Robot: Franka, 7 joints.
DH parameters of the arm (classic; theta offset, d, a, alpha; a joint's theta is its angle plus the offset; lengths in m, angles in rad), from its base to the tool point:
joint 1: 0 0.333 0 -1.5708
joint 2: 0 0 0 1.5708
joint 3: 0 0.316 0.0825 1.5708
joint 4: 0 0 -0.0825 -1.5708
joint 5: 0 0.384 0 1.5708
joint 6: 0 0 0.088 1.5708
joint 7: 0 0.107 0 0
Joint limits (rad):
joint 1: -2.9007..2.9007
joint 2: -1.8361..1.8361
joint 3: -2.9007..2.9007
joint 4: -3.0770..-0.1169
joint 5: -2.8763..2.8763
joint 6: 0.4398..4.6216
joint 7: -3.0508..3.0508
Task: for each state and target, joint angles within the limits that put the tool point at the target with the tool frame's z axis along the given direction. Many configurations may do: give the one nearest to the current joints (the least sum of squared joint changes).
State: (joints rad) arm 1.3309 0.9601 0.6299 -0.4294 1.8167 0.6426 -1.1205
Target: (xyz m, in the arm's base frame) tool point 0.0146 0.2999 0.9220 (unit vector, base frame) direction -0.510 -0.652 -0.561
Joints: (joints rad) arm 1.1433 0.5509 0.8807 -0.1180 1.5557 0.4398 -1.1205
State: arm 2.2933 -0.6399 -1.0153 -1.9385 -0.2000 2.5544 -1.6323
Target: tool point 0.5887 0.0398 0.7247 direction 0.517 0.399 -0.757
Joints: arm 1.8237 -0.5592 -1.3429 -1.4943 -0.3676 2.0742 -1.6323
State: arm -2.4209 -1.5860 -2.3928 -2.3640 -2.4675 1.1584 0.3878
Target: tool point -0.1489 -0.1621 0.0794 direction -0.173 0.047 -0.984
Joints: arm -1.7387 -1.8083 -2.6262 -3.0710 -2.8164 1.3867 0.3878
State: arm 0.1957 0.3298 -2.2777 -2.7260 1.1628 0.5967 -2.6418
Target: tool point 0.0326 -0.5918 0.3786 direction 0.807 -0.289 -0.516
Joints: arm -0.3714 0.8853 -1.5608 -2.0354 1.8739 1.4067 -2.6418
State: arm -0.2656 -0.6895 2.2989 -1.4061 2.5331 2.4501 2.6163
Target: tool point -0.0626 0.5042 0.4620 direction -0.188 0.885 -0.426
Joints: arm -0.5775 0.1029 2.3367 -2.0269 2.8763 3.1991 2.6163
